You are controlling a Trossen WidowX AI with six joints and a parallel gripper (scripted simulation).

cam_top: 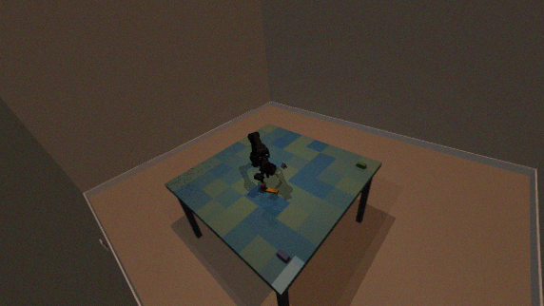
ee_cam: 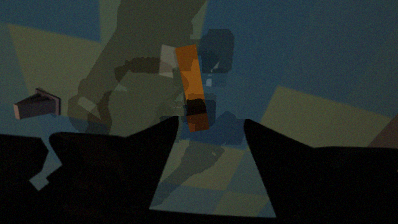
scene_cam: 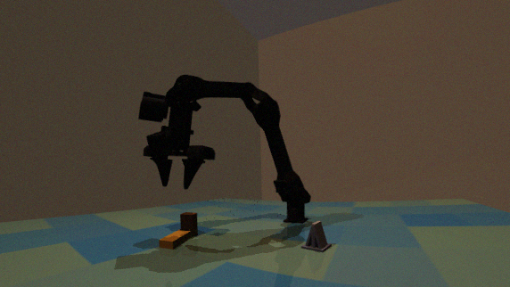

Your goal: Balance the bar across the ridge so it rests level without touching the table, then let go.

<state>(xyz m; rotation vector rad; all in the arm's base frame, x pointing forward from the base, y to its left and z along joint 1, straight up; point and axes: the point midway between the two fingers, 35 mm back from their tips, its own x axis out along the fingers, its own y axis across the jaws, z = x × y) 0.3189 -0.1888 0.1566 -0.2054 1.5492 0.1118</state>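
Now: the orange bar 100 mm below my gripper tip, 20 mm behind it and 10 mm to the left of it. Round my gripper tip: small green block (690 mm to the left, 420 mm ahead, 110 mm below); then small purple block (420 mm ahead, 310 mm to the right, 110 mm below).
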